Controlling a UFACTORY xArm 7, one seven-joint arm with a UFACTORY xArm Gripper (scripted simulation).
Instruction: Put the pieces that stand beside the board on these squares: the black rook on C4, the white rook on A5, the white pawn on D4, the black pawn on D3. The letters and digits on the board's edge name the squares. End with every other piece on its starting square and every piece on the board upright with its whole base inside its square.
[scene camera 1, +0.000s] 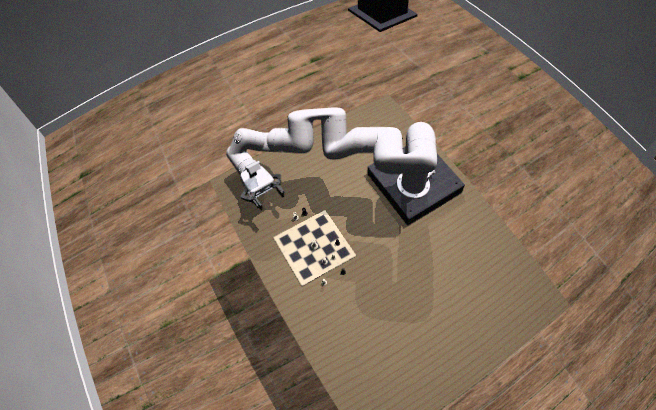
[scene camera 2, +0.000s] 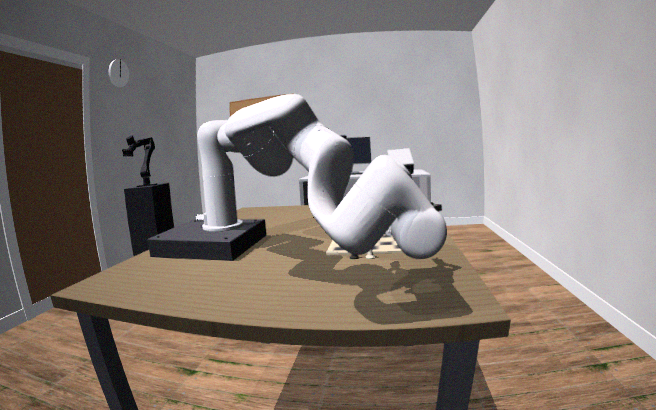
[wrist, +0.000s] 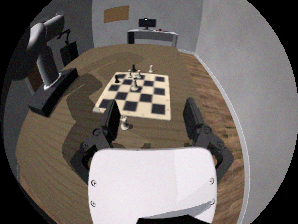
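Scene camera 1 gives me my gripper (scene camera 1: 272, 201) together with a chessboard (scene camera 1: 295, 243). In the wrist view I see the chessboard (wrist: 152, 101) as well, and there too is my gripper (wrist: 151, 106).
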